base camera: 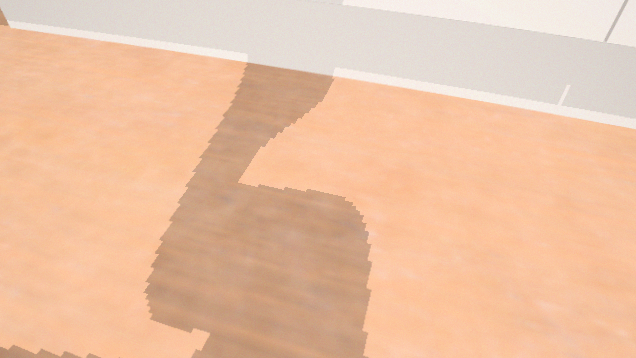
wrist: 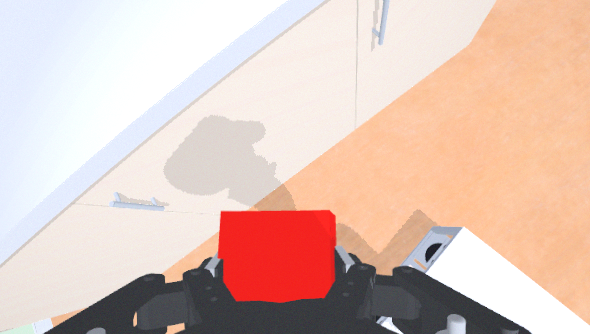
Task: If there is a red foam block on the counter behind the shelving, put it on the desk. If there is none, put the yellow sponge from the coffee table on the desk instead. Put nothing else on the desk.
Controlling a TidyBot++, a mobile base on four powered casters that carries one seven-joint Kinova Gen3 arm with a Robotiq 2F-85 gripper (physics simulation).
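Frame: origin at the arm's base, x ahead, y left, z up, level; centimetres.
Where they show: gripper, fingertip midpoint: (wrist: 281, 263).
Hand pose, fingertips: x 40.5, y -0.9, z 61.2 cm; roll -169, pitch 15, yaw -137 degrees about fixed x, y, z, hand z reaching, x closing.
After its pixels a point has its place.
A red foam block (wrist: 277, 250) {x 40.7, y -2.1, z 64.4 cm} is in the lower middle of the wrist view. My gripper (wrist: 281, 263) {x 40.5, y -0.9, z 61.2 cm} is shut on it, with a finger against its left and right sides. The block is held up in front of a counter (wrist: 110, 65) {x 79.5, y 0.1, z 51.4 cm}, whose white top fills the upper left of the wrist view. The desk, the coffee table and the yellow sponge cannot be made out in either view.
Pale cabinet doors (wrist: 300, 90) {x 64.9, y -20.3, z 27.1 cm} with bar handles (wrist: 137, 205) {x 71.2, y 19.1, z 35.6 cm} (wrist: 384, 22) {x 57.5, y -38.5, z 34.4 cm} face the orange floor (wrist: 475, 150) {x 18.5, y -63.9, z -39.6 cm} (base camera: 475, 200) {x 45.0, y -18.1, z -39.6 cm}. A white box-shaped body (wrist: 500, 285) {x -1.0, y -18.6, z -1.4 cm} stands at lower right. The base camera shows shadows on the floor and a pale upright surface (base camera: 425, 50) {x 72.4, y -14.0, z -32.0 cm} beyond.
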